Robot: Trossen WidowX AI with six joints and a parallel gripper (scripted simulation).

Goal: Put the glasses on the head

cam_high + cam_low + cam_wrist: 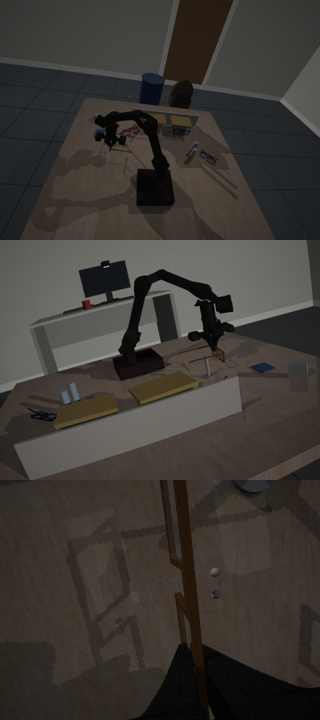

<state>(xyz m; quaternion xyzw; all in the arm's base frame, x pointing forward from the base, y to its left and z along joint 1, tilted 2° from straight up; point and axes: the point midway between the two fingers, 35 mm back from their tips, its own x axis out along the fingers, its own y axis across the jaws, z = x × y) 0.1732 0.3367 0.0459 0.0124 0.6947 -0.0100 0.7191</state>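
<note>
Right now my gripper tip is 100 mm short of the post, 70 mm to the left of it and 40 mm above it. The rest, counted from my gripper tip: cube: 320 mm ahead, 170 mm to the left, 30 mm below; then panel: 430 mm ahead, 390 mm to the right; then blue pad: 170 mm ahead, 120 mm to the left, 60 mm below.
</note>
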